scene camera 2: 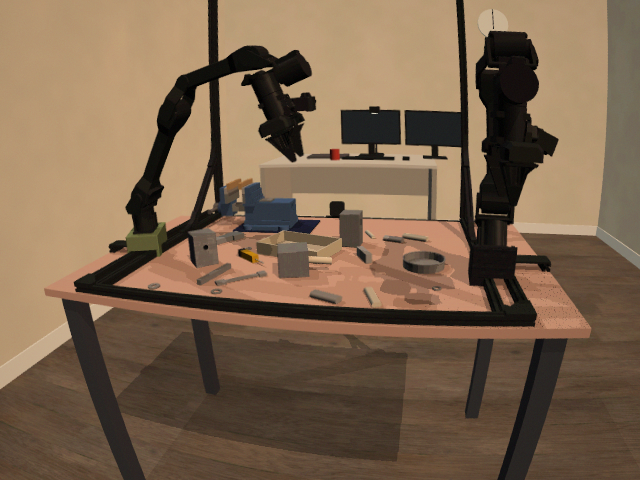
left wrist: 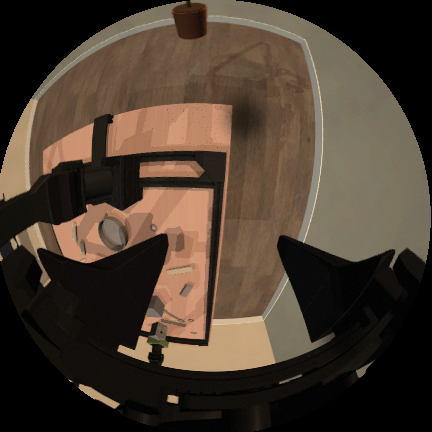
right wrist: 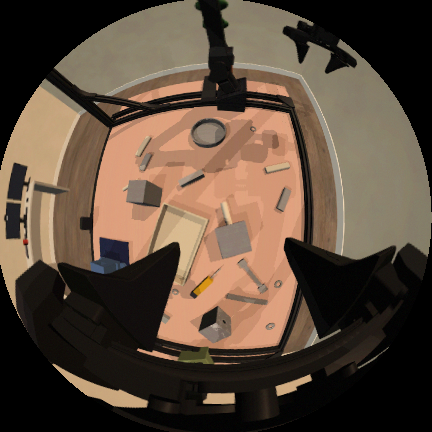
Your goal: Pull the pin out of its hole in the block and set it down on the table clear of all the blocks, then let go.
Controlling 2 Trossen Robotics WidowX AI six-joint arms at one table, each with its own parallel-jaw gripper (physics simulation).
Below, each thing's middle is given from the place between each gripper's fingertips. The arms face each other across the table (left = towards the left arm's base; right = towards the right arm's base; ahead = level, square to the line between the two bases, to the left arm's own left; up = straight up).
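My right hand is 24 cm above the shallow tray (right wrist: pixel 173 223), and it's 13 cm past it and 6 cm to the left of it. As for the round dish (scene camera 2: pixel 424 262), from my right hand that one's 25 cm below, 9 cm behind and 27 cm to the left. Going by their middles, it's the shallow tray that's nearest to my right hand, of the things named here.
My left hand, now, that's 21 cm above the round dish, 27 cm past it and 15 cm to the left of it. The shallow tray, counting from my left hand, is 20 cm below, 32 cm behind and 48 cm to the right. Of the things named here, going by their middles, the round dish is the nearest to my left hand.
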